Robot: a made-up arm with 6 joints.
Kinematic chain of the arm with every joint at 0, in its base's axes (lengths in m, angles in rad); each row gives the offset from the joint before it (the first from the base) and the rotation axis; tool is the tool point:
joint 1: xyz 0 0 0.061 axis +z
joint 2: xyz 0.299 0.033 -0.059 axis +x
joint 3: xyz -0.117 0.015 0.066 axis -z
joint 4: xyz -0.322 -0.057 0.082 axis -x
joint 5: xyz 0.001 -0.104 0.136 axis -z
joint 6: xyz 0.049 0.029 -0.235 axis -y
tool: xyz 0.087 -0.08 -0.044
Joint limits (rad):
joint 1: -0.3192..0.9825
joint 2: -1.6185..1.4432
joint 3: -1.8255..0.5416
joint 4: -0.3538..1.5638
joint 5: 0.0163..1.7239
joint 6: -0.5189..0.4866
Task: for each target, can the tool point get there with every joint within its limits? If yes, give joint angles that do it. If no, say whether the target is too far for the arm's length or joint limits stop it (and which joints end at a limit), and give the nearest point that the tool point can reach.
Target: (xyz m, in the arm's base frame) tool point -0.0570 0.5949 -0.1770
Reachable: no: joint limits stop it (at a limit: joint 1, joint 2, joint 3, joint 4, joint 6) | nearest point -0.0806 0.4724 -0.0944 | short by 0.150 m
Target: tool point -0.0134 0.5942 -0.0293
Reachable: no: joint limits stop it (at a limit: joint 1, joint 3, joint 4, joint 6) | nearest point -0.0428 0.4790 -0.0223 | short by 0.119 m
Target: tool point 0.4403 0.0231 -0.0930
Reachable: yes | joints 0.5024 0.6412 -1.3430 0.1553 0.2816 0.2407
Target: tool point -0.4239 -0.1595 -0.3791
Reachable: no: joint limits stop it (at a limit: joint 1, joint 2, joint 5) | nearest point -0.2717 -0.1560 -0.2684 | short by 0.188 m
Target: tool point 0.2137 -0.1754 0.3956
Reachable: yes | joints 0.6987 -0.1062 -0.5364 1.2761 1.0734 0.2946
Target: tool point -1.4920 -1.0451 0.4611
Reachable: no: too far | nearest point -0.3023 -0.3055 0.1305 | short by 1.439 m
